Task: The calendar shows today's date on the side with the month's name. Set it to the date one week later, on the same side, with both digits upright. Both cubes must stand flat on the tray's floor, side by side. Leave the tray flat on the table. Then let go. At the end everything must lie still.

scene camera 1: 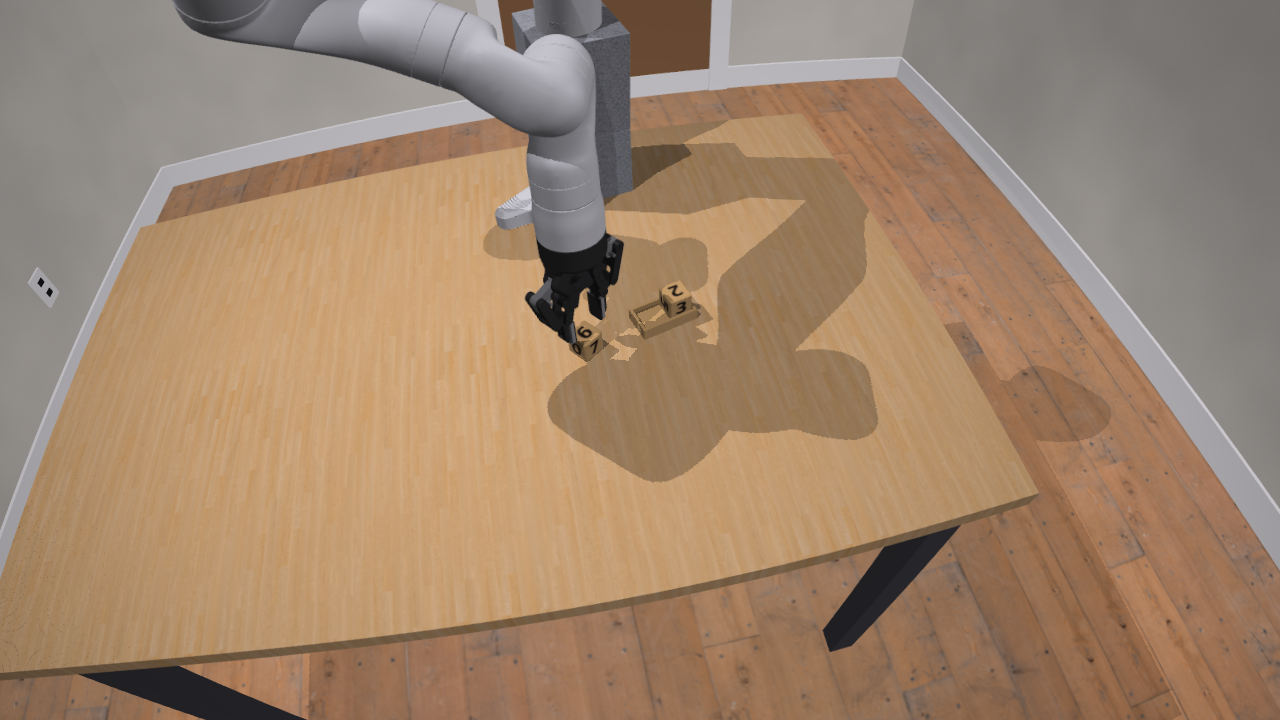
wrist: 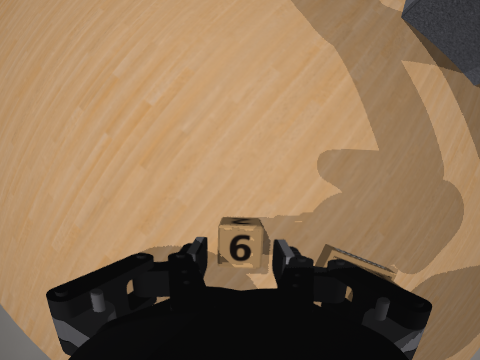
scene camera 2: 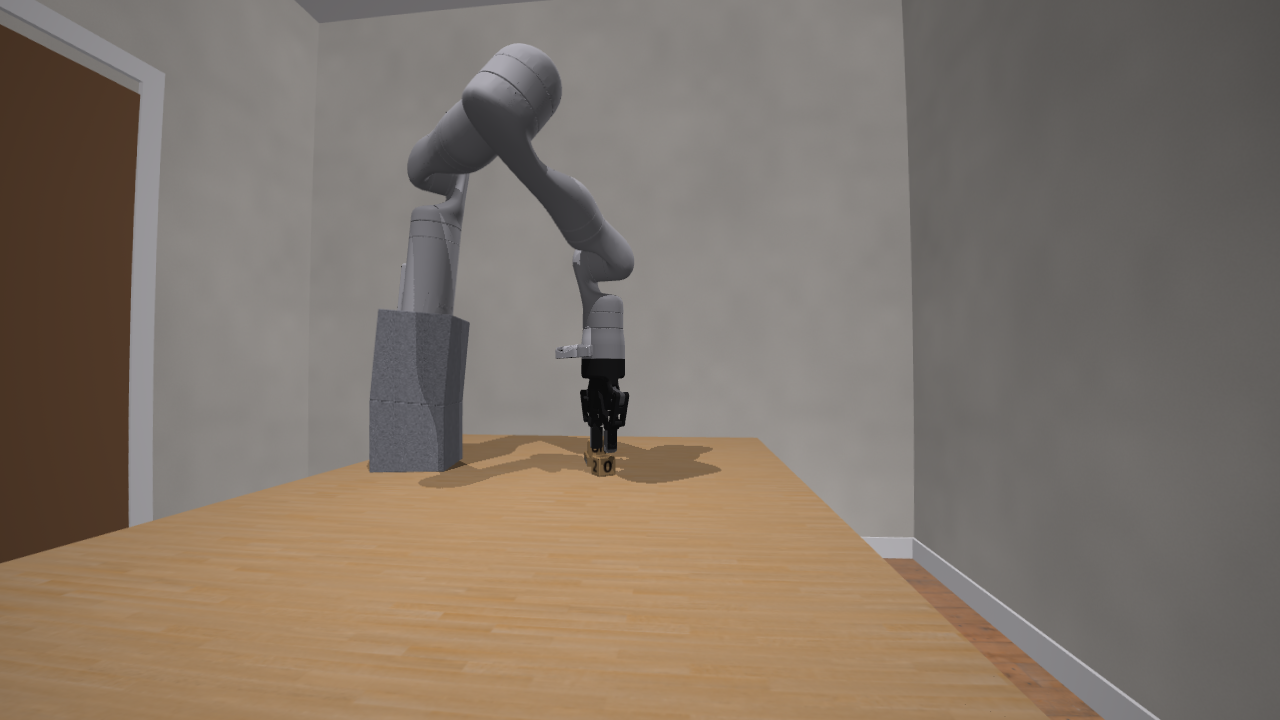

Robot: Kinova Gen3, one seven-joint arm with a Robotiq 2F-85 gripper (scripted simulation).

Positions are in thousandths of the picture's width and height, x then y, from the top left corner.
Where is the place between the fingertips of the gripper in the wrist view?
At 501, 701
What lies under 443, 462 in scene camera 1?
The gripper.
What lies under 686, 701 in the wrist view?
A wooden tray.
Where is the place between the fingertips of the gripper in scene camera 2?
471, 626
